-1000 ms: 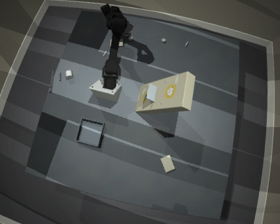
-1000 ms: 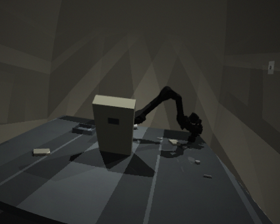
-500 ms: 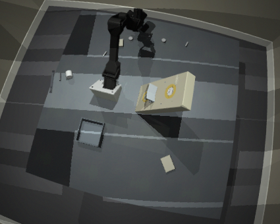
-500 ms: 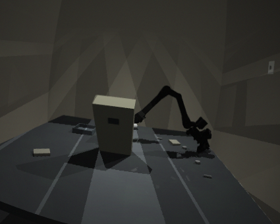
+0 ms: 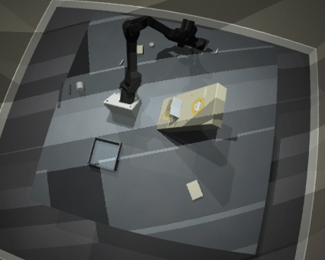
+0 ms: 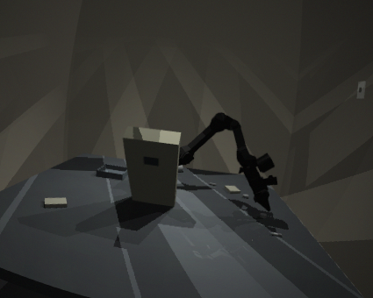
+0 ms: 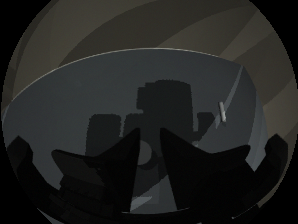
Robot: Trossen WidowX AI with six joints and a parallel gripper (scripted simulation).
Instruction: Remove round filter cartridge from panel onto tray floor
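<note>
The round filter cartridge lies 90 mm ahead of my gripper tip, 490 mm to the right of it and 200 mm above it. From my gripper tip the other things lie so: tray (340 mm behind, 770 mm to the right, 30 mm below); then beige service panel (40 mm ahead, 490 mm to the right, 120 mm above).
</note>
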